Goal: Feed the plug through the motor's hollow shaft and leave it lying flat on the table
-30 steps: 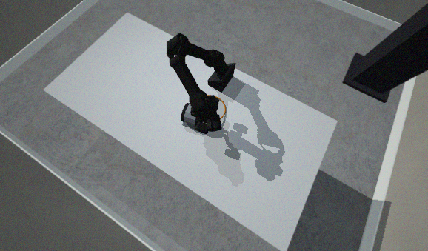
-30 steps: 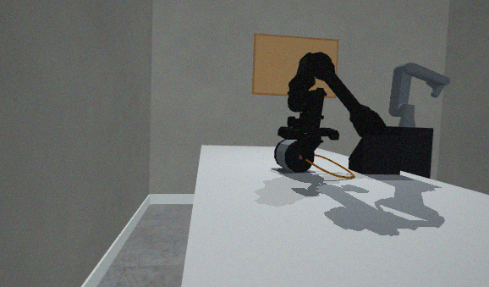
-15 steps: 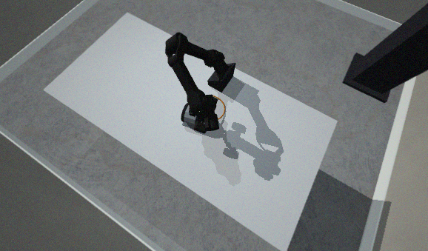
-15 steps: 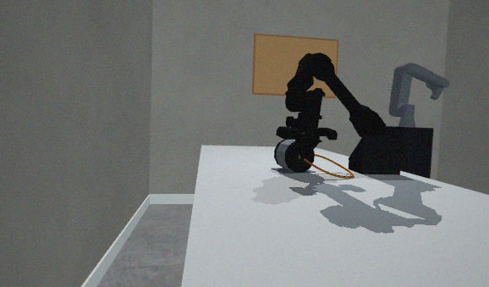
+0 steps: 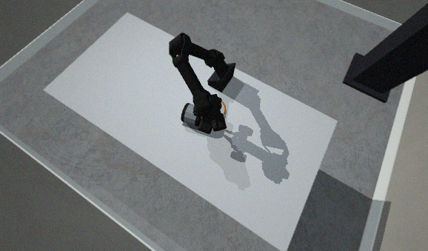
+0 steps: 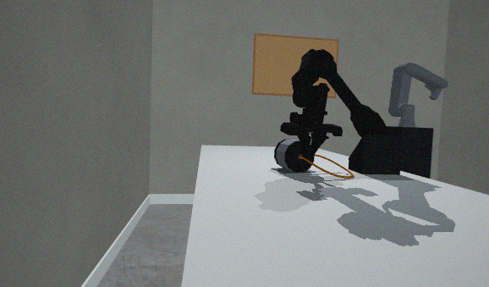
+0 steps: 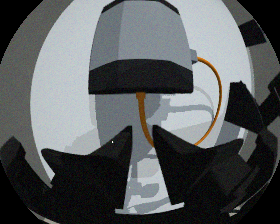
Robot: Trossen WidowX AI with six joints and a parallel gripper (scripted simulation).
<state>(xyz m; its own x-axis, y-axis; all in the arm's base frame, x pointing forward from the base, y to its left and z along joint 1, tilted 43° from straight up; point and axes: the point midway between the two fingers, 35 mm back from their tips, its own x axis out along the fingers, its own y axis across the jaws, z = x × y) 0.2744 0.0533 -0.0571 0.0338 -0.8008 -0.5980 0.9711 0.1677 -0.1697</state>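
Right now my hand is 60 mm to the left of the plug, 40 mm above it and 20 mm short of it.
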